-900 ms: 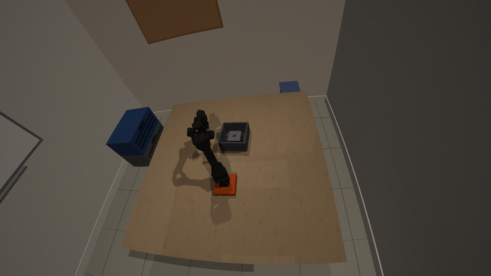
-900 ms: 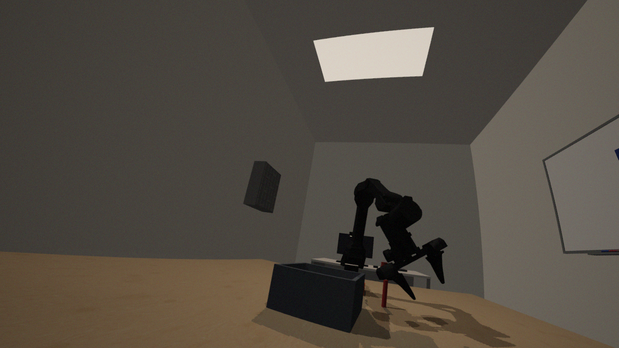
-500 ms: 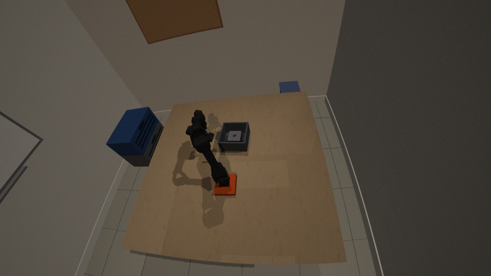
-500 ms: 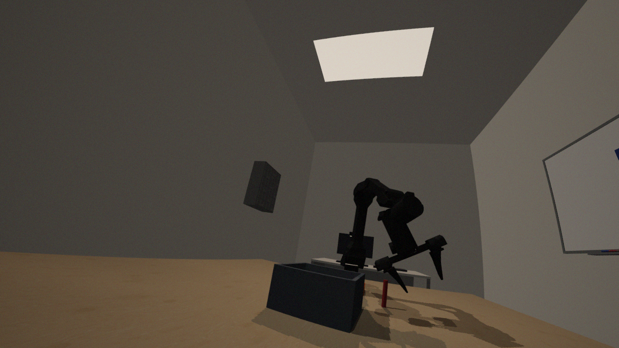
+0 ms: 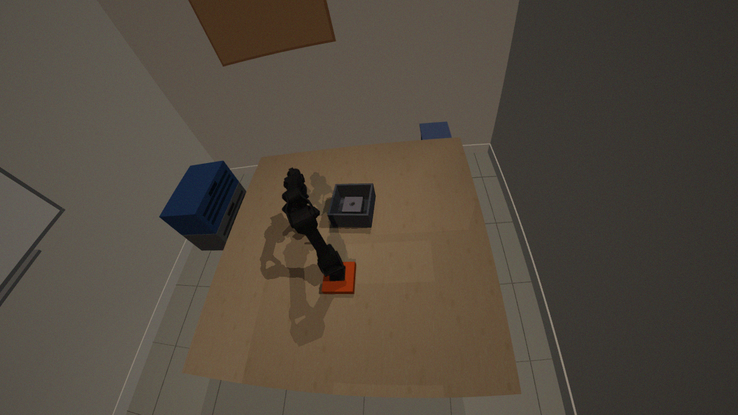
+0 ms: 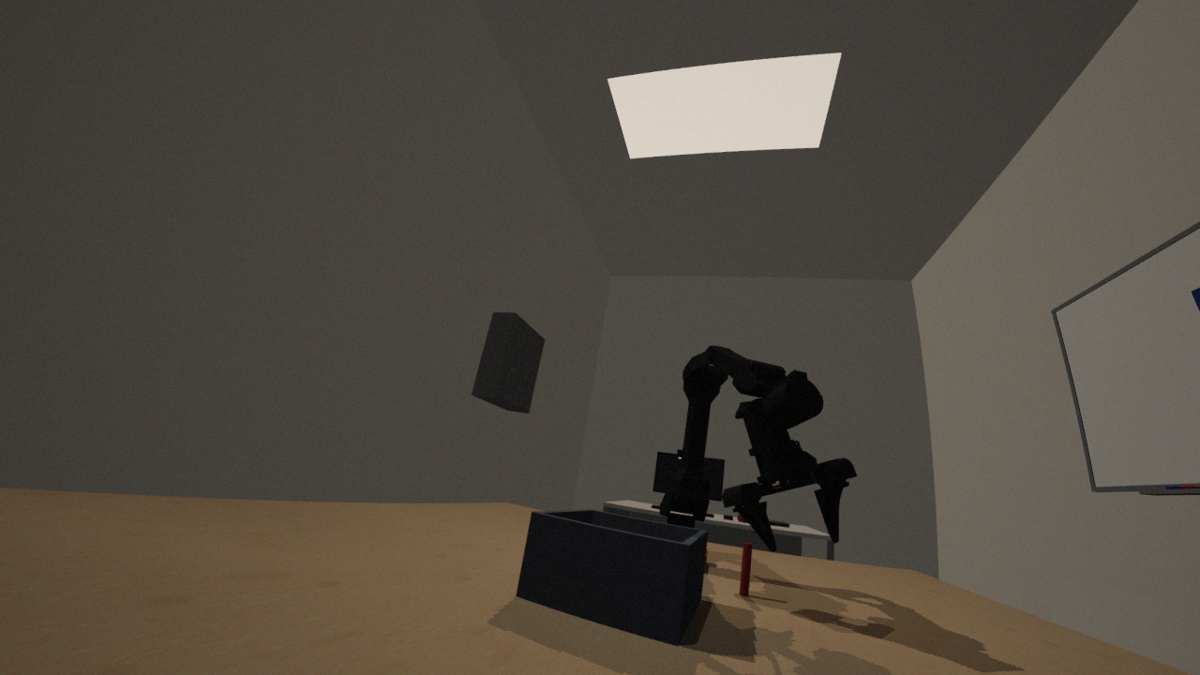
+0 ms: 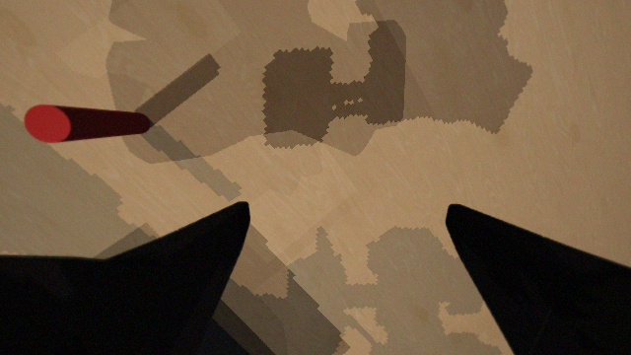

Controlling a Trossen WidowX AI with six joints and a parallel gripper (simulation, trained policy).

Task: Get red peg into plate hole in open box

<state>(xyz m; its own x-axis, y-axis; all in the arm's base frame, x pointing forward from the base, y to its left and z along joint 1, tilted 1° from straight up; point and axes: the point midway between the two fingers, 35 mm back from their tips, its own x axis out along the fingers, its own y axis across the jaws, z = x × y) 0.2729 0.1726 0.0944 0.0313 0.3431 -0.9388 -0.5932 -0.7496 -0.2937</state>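
Now: the red peg 100 mm behind my gripper tip, 60 mm to the right of it and 60 mm below it. Also, from my gripper tip: dark box 240 mm to the right, 70 mm below, 70 mm ahead; plate 240 mm to the right, 70 mm ahead, 50 mm below.
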